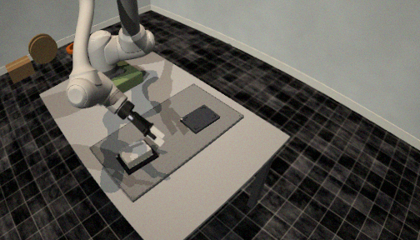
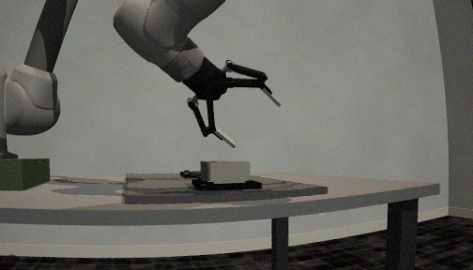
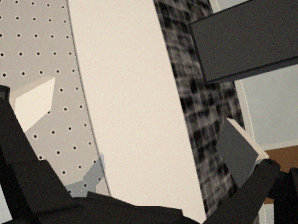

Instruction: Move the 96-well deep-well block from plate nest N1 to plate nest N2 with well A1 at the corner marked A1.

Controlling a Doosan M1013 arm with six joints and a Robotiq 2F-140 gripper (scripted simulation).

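My hand is 110 mm above the white deep-well block, 100 mm past it and 80 mm to the left of it.
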